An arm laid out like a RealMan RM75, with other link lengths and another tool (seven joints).
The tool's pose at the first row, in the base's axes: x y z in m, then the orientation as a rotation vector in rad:
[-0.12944, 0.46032, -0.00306, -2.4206, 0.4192, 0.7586]
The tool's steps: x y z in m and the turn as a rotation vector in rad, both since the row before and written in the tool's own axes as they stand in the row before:
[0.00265, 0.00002, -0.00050, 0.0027, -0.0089, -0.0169]
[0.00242, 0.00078, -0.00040, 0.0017, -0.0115, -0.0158]
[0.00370, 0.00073, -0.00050, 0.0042, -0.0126, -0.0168]
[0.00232, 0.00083, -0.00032, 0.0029, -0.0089, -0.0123]
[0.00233, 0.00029, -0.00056, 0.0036, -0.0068, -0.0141]
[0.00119, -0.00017, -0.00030, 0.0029, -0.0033, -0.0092]
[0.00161, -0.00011, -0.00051, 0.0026, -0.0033, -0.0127]
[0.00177, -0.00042, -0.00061, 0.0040, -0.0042, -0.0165]
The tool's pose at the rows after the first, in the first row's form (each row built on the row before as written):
[-0.12714, 0.45968, -0.00432, -2.4144, 0.3955, 0.7607]
[-0.12538, 0.45857, -0.00584, -2.4077, 0.3719, 0.7667]
[-0.12252, 0.45737, -0.00805, -2.3980, 0.3475, 0.7725]
[-0.12086, 0.45637, -0.00961, -2.3911, 0.3298, 0.7764]
[-0.11886, 0.45568, -0.01078, -2.3844, 0.3110, 0.7767]
[-0.11770, 0.45559, -0.01122, -2.3800, 0.2994, 0.7754]
[-0.11613, 0.45532, -0.01180, -2.3757, 0.2835, 0.7726]
[-0.11427, 0.45525, -0.01225, -2.3695, 0.2631, 0.7686]

